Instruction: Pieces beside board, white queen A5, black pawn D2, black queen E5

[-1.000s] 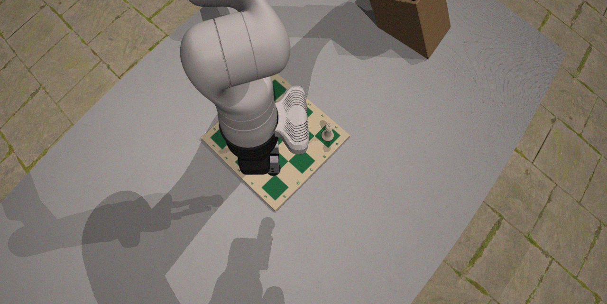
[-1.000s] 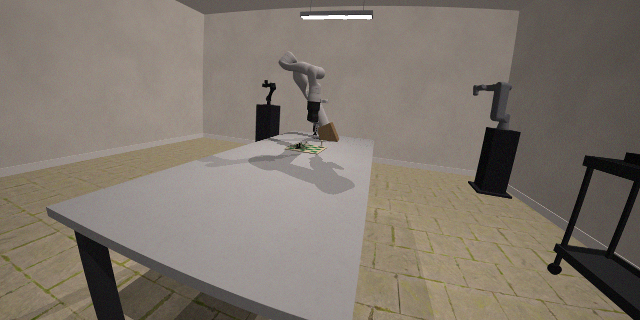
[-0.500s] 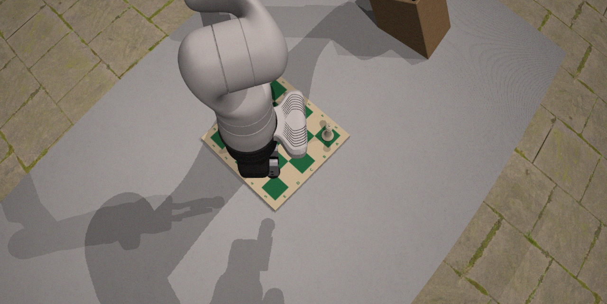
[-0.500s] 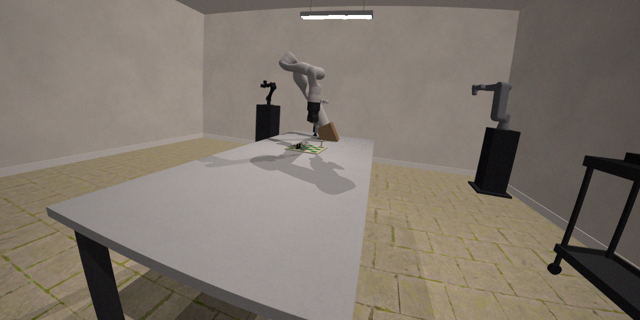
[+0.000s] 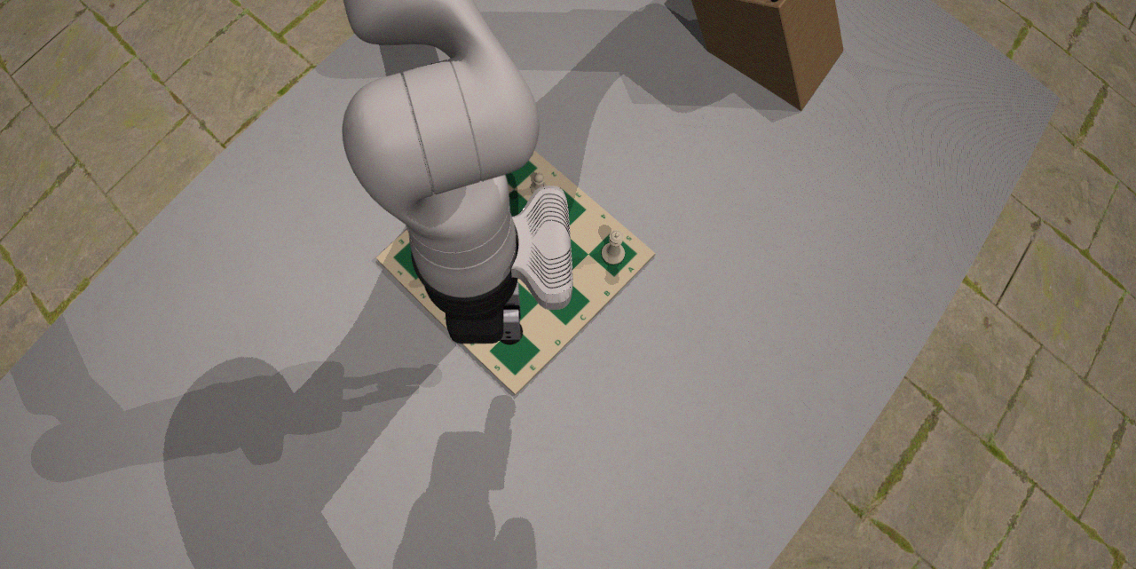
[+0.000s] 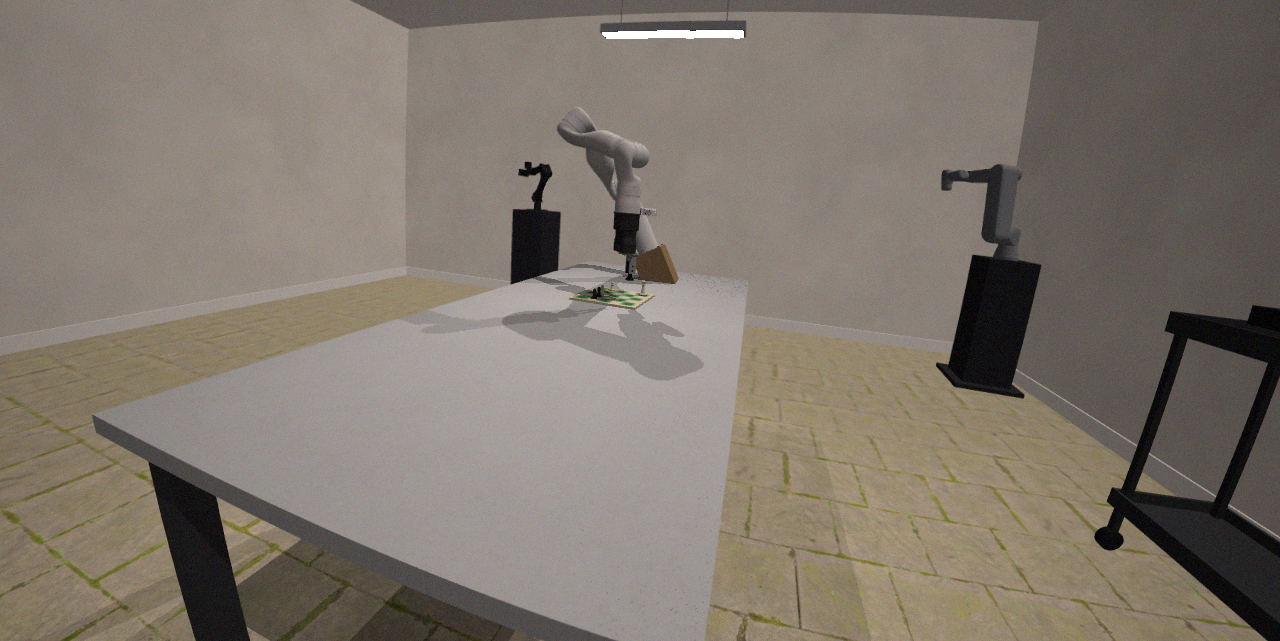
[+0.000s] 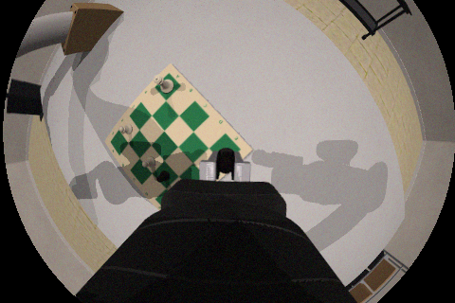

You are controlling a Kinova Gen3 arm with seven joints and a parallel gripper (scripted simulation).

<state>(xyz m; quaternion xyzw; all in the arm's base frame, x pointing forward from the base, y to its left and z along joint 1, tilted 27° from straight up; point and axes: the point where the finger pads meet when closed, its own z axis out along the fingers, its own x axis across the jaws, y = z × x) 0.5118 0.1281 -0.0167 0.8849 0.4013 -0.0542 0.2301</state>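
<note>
Right now my hand is 80 mm past the chessboard, 80 mm to the left of it and 120 mm above it. The rest, counted from my hand: black queen 10 mm below; white queen 160 mm behind, 10 mm to the right, 90 mm below.
</note>
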